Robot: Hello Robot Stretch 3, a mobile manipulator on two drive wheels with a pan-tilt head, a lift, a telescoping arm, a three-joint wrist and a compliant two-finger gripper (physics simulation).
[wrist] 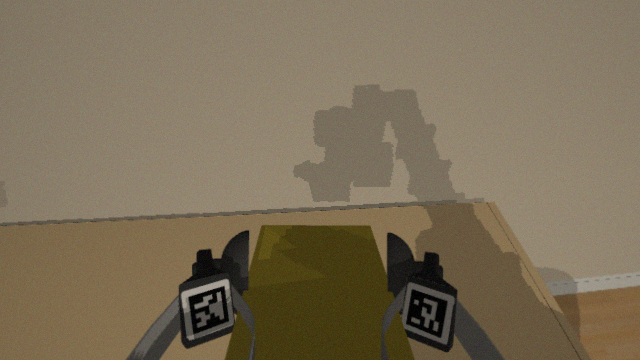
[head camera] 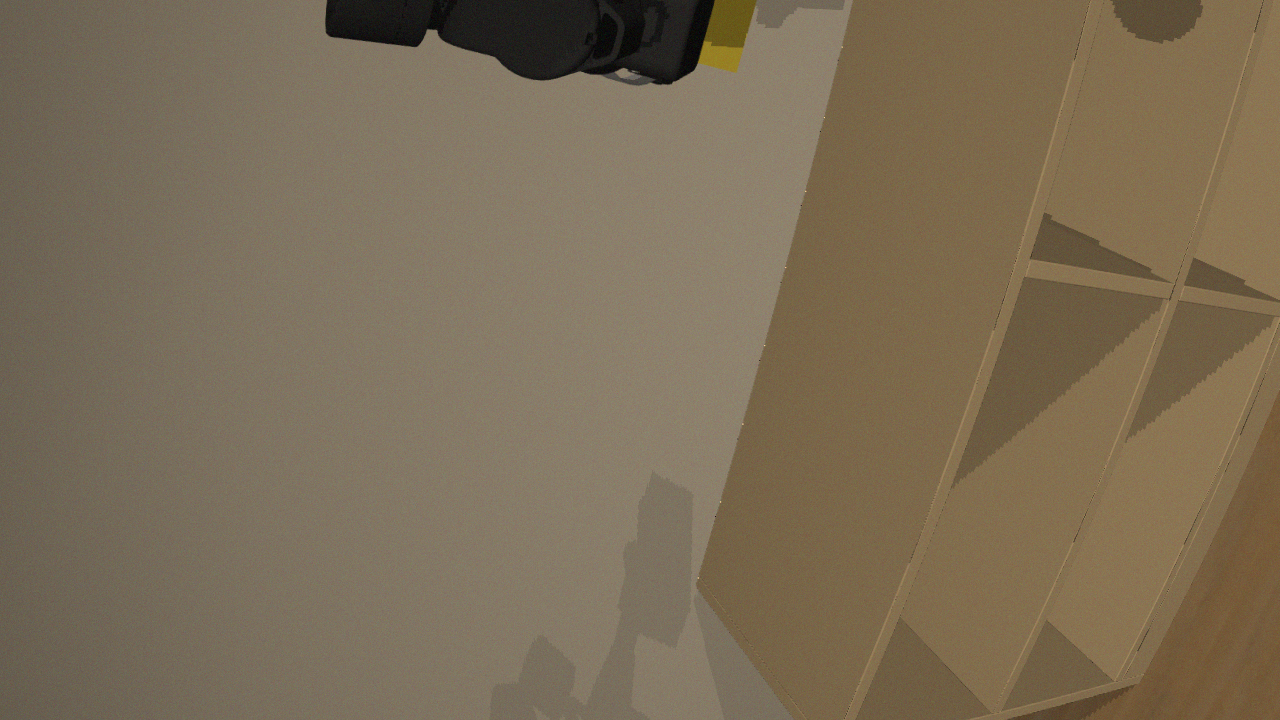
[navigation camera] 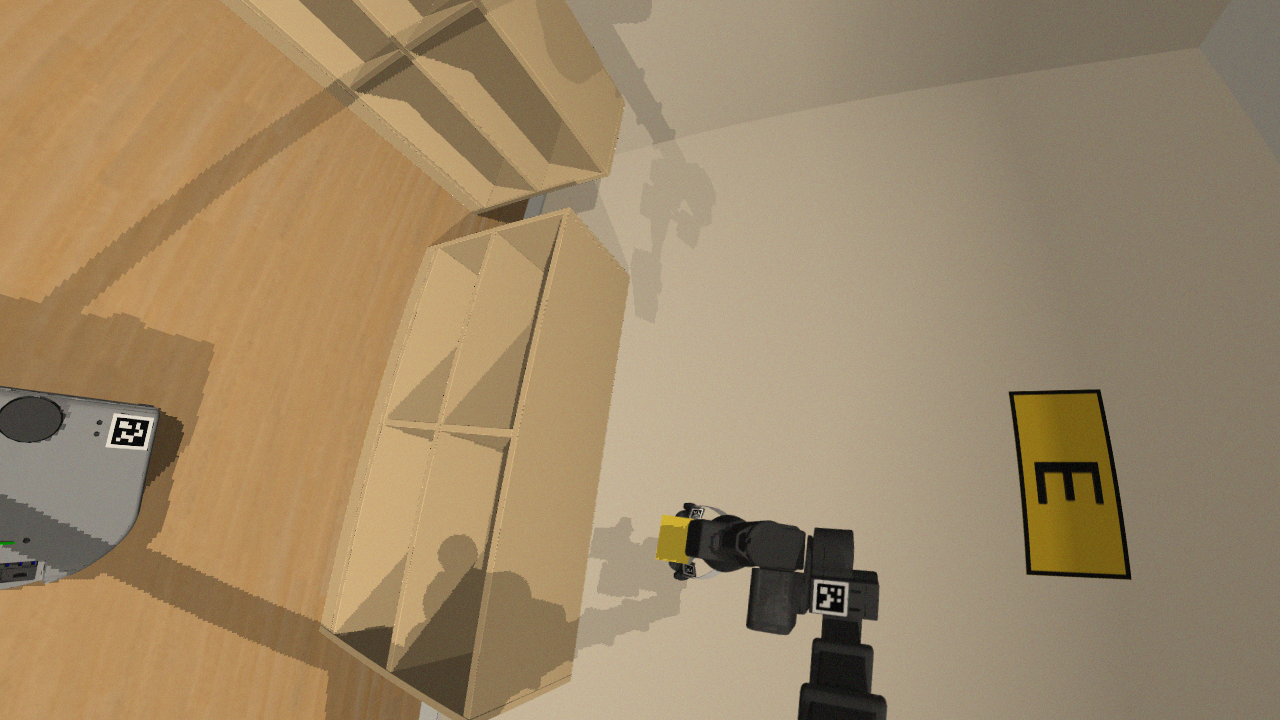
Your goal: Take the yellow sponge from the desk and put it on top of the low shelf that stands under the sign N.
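Pixels of known places: gripper, fingertip midpoint: (wrist: 317, 258); robot's base, link origin: (navigation camera: 31, 416).
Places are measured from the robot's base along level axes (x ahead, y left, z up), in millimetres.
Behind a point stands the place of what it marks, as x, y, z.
The yellow sponge (head camera: 726, 44) @[-34, -568, 1020] (navigation camera: 672, 539) @[-51, -568, 1028] (wrist: 325, 315) @[-60, -603, 1042] is held between the fingers of my gripper (navigation camera: 689, 540) @[-67, -648, 1014] (wrist: 317, 258) @[-67, -648, 1014], which is shut on it. In the wrist view the sponge points forward, over the top of a low shelf (head camera: 895, 268) @[128, -872, 611] (navigation camera: 577, 376) @[255, -903, 610] (wrist: 100, 265) @[279, -982, 610]. The sponge is in the air, higher than the shelf top. This shelf stands against the wall under a yellow sign (navigation camera: 1069, 537) @[-84, -1096, 1740], which reads E in the sideways navigation view. The sign N and the desk do not show.
A second low shelf (navigation camera: 586, 98) @[1084, -774, 610] stands past the first one's far end, at the top of the navigation view, with a narrow gap between them. My base (navigation camera: 80, 483) @[-95, -79, 160] is on the wooden floor (navigation camera: 268, 295) @[359, -349, 0] at the left. The wall (wrist: 150, 100) @[129, -1123, 867] rises behind the shelf.
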